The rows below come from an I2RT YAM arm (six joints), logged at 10 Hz.
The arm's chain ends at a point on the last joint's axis. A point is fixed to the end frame.
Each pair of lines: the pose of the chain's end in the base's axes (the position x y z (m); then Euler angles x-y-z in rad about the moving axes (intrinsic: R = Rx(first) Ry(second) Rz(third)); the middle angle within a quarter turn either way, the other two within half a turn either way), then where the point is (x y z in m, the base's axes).
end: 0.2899 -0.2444 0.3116 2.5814 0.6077 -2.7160
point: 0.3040 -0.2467 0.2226
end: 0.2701 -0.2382 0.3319 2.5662 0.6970 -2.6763
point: 0.2924 -0.2394 0.2446
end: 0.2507 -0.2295 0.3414 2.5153 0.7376 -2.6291
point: 0.2776 -0.2325 0.2554
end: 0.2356 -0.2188 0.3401 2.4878 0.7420 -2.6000
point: 0.2639 -0.2229 0.2546
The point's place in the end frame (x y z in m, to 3 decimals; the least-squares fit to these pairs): 0.048 0.028 0.071
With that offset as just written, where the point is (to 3 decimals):
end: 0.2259 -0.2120 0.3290 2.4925 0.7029 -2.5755
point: 0.252 -0.215 0.243
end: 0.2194 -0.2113 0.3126 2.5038 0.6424 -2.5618
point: 0.242 -0.214 0.225
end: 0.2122 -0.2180 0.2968 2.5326 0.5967 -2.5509
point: 0.232 -0.218 0.209
